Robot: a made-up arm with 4 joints.
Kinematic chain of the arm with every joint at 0, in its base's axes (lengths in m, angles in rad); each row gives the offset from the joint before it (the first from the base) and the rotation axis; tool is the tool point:
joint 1: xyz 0 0 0.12 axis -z
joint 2: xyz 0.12 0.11 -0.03 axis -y
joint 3: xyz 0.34 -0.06 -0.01 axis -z
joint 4: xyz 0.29 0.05 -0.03 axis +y
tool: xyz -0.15 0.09 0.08
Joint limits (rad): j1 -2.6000..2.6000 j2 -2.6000..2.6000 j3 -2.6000..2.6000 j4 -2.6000..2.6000
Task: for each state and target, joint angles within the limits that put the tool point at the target. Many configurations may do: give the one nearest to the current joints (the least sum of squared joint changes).
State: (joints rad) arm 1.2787 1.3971 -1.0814 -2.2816
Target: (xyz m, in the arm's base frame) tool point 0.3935 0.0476 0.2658
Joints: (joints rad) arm 0.6068 1.7672 -1.8319 -1.8737
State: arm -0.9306 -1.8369 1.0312 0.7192
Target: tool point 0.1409 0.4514 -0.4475
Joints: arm -1.2967 -1.1900 0.7064 0.9146
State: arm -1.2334 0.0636 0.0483 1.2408
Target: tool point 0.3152 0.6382 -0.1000
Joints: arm -0.8620 -0.5275 0.0569 0.7842
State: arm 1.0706 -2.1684 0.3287 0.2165
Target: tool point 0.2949 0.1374 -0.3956
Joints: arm 0.4198 -1.5911 -0.3228 0.5109
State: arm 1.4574 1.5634 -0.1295 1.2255
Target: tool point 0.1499 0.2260 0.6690
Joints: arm 1.3166 1.8508 -0.0394 1.1715
